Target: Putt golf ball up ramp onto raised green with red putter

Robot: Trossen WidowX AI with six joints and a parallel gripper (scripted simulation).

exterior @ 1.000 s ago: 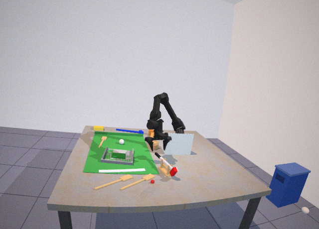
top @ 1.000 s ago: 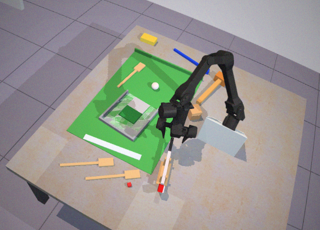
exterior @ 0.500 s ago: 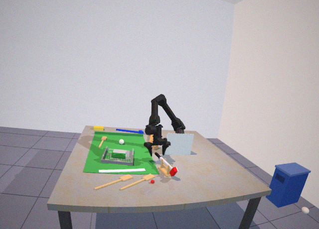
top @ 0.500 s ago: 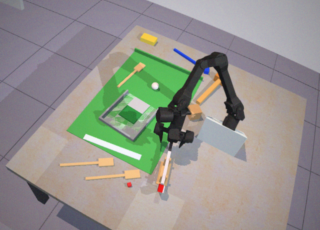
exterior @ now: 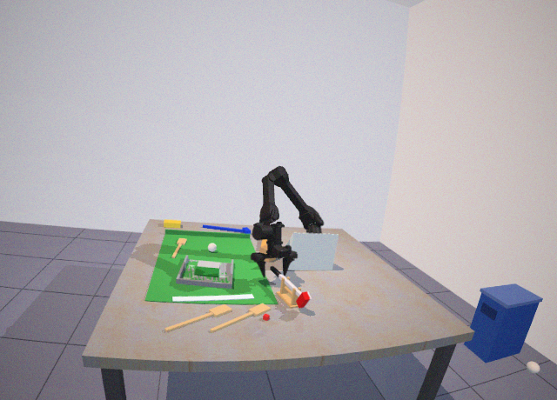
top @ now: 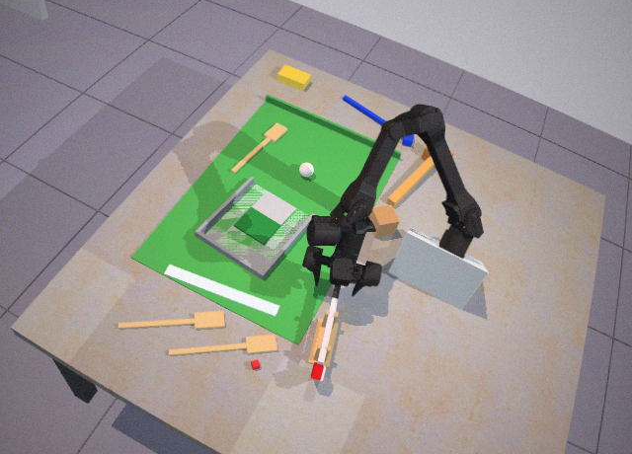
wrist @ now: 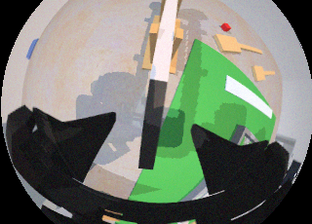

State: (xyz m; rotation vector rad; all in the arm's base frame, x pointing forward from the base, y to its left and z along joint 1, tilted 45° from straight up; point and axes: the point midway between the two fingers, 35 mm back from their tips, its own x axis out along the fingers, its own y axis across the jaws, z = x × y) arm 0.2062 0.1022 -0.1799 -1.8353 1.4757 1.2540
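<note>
My gripper tip is now 10 mm short of the tan block, 280 mm to the left of it and 10 mm above it. Round my gripper tip: small red cube: 50 mm ahead, 270 mm to the left, 30 mm below; then red putter: 50 mm behind, 100 mm to the left, 20 mm above; then wooden rack: 50 mm behind, 120 mm to the left, 10 mm below.
</note>
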